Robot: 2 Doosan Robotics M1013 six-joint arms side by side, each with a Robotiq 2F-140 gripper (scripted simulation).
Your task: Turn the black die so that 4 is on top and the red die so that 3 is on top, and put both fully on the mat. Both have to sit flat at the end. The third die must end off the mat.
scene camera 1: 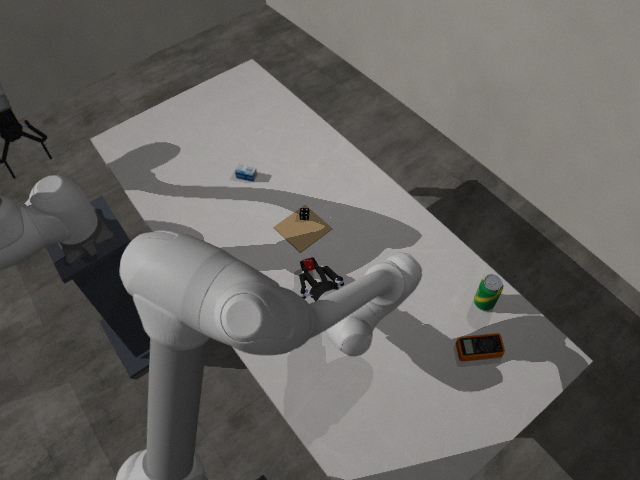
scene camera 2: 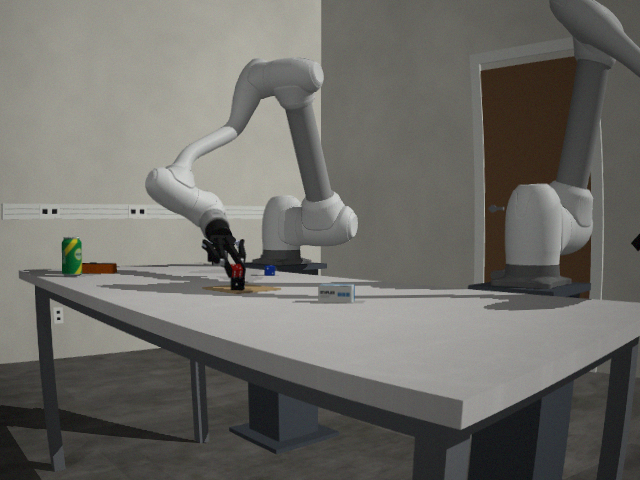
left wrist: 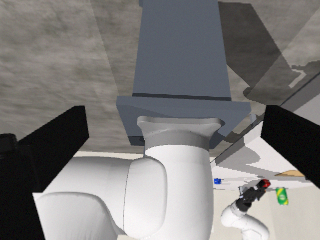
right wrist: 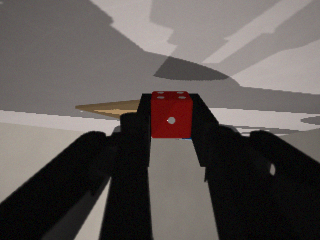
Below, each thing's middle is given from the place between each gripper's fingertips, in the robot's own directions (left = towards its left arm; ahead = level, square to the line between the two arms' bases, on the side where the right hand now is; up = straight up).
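The red die [right wrist: 171, 111] is 2 cm to the left of my right hand and 1 cm below it. There is also the tan mat [scene camera 1: 301, 234], and counted from my right hand it is 17 cm to the left, 8 cm ahead and 4 cm below.
My left hand is 690 mm short of the tan mat, 750 mm to the left of it and 120 mm above it. From my left hand, the red die is 900 mm to the right, 620 mm ahead and 90 mm below.
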